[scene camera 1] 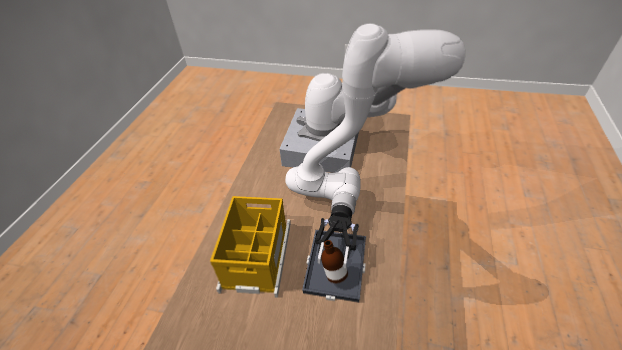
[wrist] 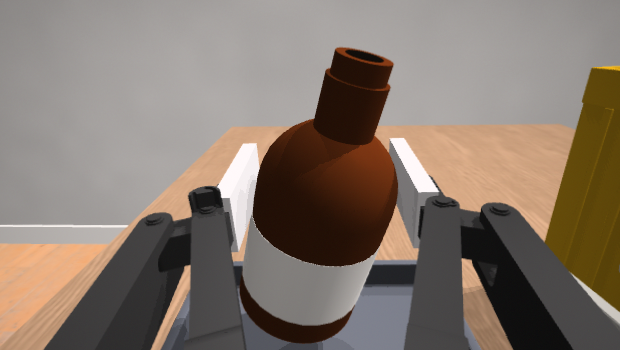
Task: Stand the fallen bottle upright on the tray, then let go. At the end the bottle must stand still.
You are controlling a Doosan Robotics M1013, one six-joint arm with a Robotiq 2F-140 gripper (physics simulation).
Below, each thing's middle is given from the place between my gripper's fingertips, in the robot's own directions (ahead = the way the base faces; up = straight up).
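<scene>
The brown bottle (scene camera 1: 332, 258) is 2 cm below my hand and 2 cm behind it, and going by their middles it is the nearest to my hand of the things named here. Then there is the dark grey tray (scene camera 1: 316, 283), which sits 12 cm below my hand, 7 cm behind it and 1 cm to the right of it. The yellow crate (scene camera 1: 248, 250) is 4 cm below my hand and 30 cm to the right of it. Measured to their middles, the crate is the farthest from my hand among these.
</scene>
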